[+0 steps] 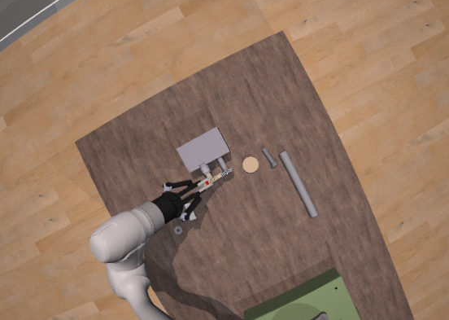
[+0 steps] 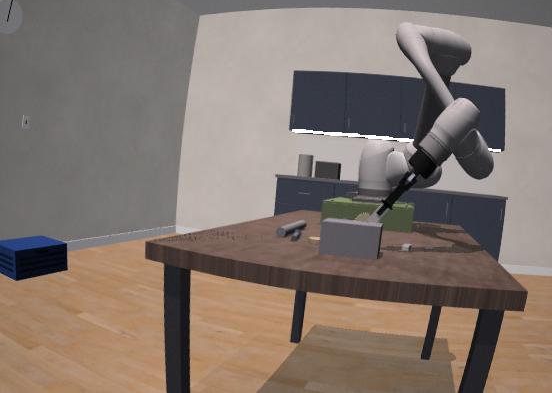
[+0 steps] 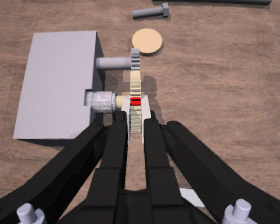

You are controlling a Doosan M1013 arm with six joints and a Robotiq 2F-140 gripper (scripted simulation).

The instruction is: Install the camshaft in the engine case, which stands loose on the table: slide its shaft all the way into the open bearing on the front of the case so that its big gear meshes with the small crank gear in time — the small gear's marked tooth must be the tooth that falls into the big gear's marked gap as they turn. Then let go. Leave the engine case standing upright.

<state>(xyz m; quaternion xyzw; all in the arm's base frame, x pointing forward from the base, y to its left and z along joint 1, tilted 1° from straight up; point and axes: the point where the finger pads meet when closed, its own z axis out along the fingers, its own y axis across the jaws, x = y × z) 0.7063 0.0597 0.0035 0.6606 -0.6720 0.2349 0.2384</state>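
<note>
The crank gear lies 9 cm to the right of my hand and 4 cm below it. Also, from my hand: washer: 17 cm to the left, 11 cm behind, 10 cm below; then tan disc: 17 cm to the right, 9 cm below, 2 cm behind; then white block: 10 cm to the left, 9 cm below, 7 cm behind.
</note>
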